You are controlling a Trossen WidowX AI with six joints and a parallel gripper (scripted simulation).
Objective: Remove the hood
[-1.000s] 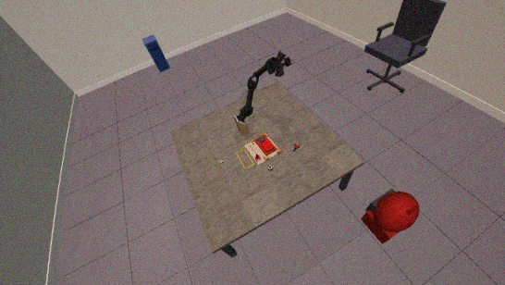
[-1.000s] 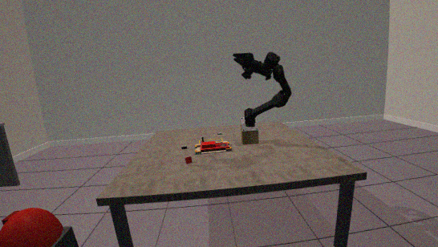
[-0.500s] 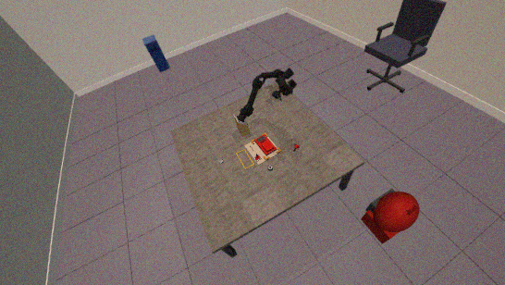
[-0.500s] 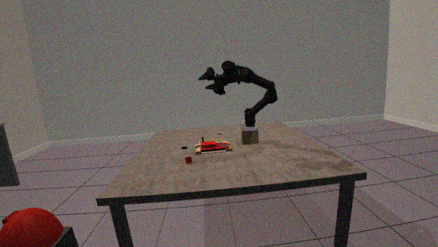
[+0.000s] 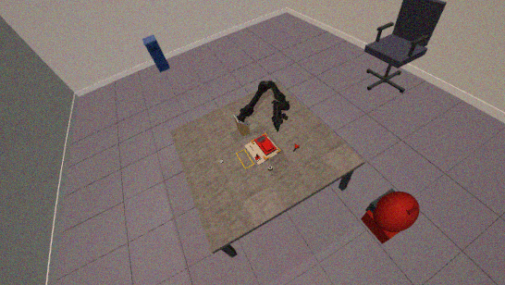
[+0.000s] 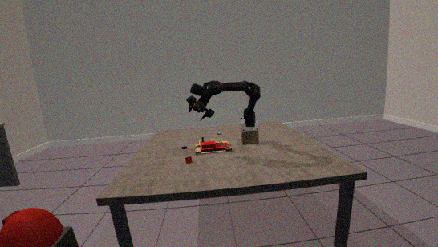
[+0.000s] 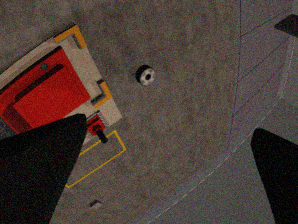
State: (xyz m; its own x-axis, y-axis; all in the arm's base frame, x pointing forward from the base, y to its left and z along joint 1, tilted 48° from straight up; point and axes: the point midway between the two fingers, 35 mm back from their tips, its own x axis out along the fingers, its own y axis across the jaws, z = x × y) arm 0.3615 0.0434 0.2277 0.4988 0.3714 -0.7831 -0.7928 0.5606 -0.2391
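The red hood is 220 mm below my gripper tip, 70 mm to the right of it and 70 mm behind it.
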